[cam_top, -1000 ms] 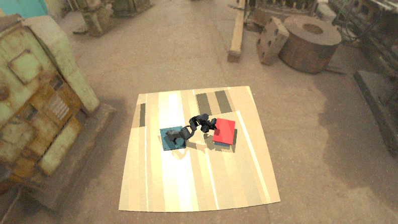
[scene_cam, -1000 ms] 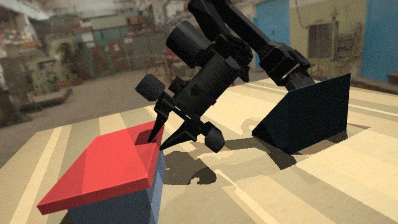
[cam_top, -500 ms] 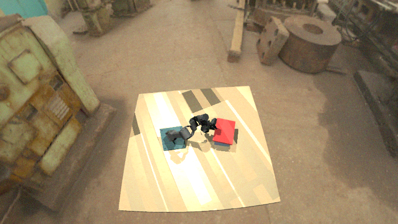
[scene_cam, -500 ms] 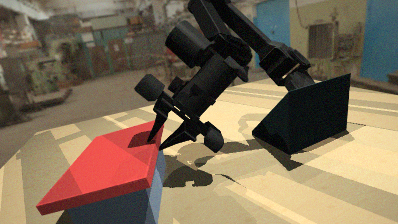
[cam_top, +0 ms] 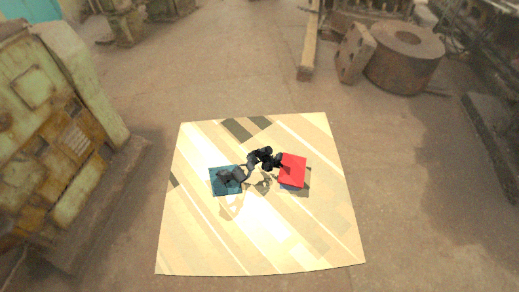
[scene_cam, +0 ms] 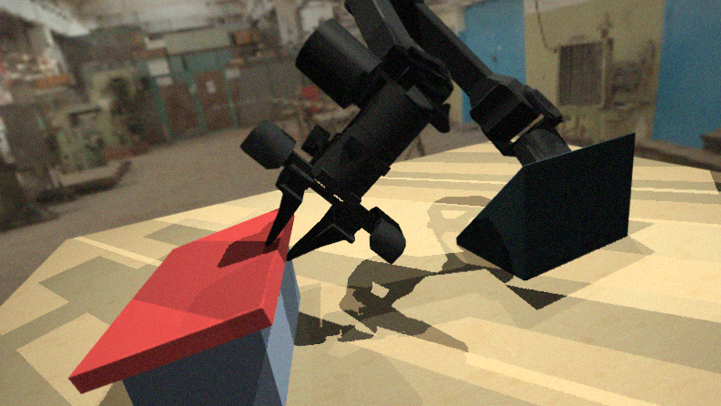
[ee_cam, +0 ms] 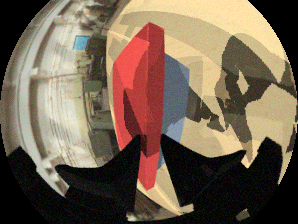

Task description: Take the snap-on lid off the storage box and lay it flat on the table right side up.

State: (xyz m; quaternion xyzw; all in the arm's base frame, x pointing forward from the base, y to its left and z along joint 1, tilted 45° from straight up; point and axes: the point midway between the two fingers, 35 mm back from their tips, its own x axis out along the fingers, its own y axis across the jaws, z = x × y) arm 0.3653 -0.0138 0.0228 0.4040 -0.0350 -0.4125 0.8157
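My gripper tip is now 70 mm short of the red lid, 30 mm to the left of it and 10 mm above it. Round my gripper tip: storage box: 70 mm below, 60 mm ahead, 30 mm to the right.
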